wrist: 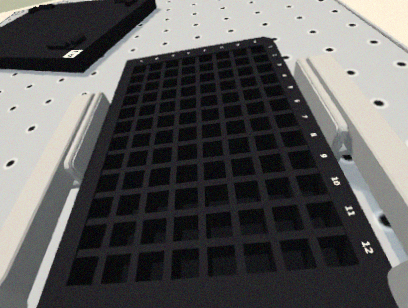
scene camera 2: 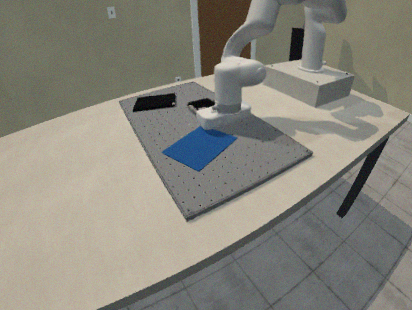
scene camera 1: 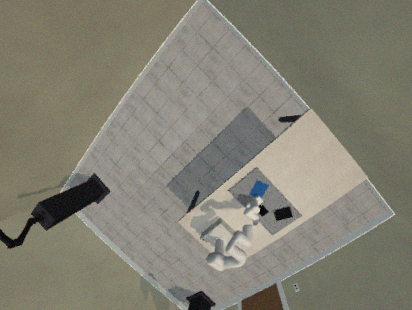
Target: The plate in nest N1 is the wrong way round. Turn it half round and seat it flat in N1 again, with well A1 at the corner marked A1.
Labels:
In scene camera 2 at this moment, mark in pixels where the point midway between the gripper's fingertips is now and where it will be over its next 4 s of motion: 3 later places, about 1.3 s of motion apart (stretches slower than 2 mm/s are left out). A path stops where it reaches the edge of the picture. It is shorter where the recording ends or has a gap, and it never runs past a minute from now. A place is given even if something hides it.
My gripper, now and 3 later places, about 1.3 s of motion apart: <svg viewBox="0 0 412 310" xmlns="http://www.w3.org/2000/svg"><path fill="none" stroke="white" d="M202 104L199 77L198 78L196 79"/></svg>

